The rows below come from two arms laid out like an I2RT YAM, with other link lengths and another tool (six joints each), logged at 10 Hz.
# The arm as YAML. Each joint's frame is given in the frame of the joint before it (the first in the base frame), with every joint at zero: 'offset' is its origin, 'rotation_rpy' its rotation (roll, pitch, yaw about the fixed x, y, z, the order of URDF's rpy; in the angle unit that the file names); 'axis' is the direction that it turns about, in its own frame. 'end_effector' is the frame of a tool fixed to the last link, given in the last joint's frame.
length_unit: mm
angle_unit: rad
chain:
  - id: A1
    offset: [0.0, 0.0, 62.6]
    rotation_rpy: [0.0, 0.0, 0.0]
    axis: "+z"
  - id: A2
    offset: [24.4, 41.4, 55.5]
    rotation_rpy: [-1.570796, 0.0, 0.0]
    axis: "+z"
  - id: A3
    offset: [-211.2, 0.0, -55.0]
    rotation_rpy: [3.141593, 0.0, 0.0]
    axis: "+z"
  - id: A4
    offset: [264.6, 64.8, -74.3]
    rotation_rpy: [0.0, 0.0, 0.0]
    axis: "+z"
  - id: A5
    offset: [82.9, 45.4, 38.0]
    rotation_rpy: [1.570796, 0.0, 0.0]
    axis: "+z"
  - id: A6
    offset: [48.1, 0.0, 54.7]
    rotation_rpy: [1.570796, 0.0, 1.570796]
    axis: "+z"
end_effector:
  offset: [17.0, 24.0, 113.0]
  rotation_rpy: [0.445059, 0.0, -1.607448]
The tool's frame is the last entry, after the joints.
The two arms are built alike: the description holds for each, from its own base.
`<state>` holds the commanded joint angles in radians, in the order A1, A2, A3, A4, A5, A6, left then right.
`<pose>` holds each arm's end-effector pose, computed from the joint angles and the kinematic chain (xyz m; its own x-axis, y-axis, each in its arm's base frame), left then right.
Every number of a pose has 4 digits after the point.
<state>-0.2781 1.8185 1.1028 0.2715 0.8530 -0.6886 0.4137 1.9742 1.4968 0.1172 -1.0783 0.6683</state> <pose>0.4123 -0.2397 0.1108 0.8628 0.2074 0.4610 -0.1595 -0.7537 0.6376 0.3969 0.3549 0.1565 0.8185 0.0544 0.5719 0.5384 0.2745 -0.7967</pose>
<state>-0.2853 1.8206 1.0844 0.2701 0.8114 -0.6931 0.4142 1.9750 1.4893 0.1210 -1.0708 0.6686</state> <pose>0.4126 -0.2395 0.1002 0.8651 0.2246 0.4485 -0.1229 -0.7720 0.6236 0.3971 0.3546 0.1533 0.8208 0.0515 0.5689 0.5375 0.2676 -0.7997</pose>
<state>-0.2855 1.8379 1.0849 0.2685 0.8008 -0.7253 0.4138 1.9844 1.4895 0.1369 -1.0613 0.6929</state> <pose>0.4139 -0.2391 0.0927 0.8795 0.2427 0.4094 -0.0802 -0.7723 0.6301 0.3997 0.3551 0.1508 0.8306 0.0397 0.5554 0.5279 0.2614 -0.8081</pose>
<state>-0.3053 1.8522 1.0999 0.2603 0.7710 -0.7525 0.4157 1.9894 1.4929 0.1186 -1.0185 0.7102</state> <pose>0.4157 -0.2466 0.0898 0.8862 0.2545 0.3873 -0.0515 -0.7764 0.6281 0.4041 0.3547 0.1452 0.8475 0.0164 0.5305 0.5141 0.2230 -0.8282</pose>
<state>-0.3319 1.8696 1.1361 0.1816 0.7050 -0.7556 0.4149 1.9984 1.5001 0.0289 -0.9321 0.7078</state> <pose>0.4179 -0.2537 0.0801 0.8962 0.2646 0.3561 0.0036 -0.8069 0.5906 0.4099 0.3484 0.1264 0.8811 -0.0170 0.4725 0.4708 0.1246 -0.8734</pose>
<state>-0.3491 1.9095 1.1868 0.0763 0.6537 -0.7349 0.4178 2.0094 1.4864 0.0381 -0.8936 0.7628</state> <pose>0.4182 -0.2566 0.0619 0.9131 0.2567 0.3168 0.0522 -0.8442 0.5335 0.4117 0.3479 0.1152 0.9058 -0.0531 0.4203 0.4236 0.0924 -0.9011</pose>
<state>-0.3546 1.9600 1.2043 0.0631 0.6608 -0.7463 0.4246 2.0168 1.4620 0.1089 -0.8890 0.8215</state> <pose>0.4156 -0.2593 0.0445 0.9303 0.2494 0.2691 0.0760 -0.8485 0.5237 0.4117 0.3525 0.1124 0.9126 -0.0762 0.4017 0.4081 0.1097 -0.9063</pose>
